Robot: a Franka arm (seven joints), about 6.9 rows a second.
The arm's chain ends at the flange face. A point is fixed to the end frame.
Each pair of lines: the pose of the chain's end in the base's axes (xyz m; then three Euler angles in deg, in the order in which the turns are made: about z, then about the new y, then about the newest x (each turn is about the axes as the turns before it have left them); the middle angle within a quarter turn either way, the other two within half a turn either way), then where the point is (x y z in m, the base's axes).
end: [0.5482 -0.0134 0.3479 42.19 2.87 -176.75]
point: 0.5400 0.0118 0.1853
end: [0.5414 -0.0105 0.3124 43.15 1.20 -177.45]
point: 0.5376 0.0164 0.1499
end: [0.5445 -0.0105 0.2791 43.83 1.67 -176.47]
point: 0.5375 0.0174 0.1168
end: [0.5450 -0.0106 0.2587 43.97 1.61 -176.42]
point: 0.5379 0.0175 0.0965
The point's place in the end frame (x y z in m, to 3 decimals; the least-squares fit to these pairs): 0.019 -0.015 0.163
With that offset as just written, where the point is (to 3 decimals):
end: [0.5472 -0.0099 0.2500 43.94 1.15 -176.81]
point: 0.542 0.018 0.088
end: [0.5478 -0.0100 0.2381 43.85 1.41 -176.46]
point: 0.541 0.018 0.076
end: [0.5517 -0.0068 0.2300 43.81 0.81 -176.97]
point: 0.547 0.022 0.068
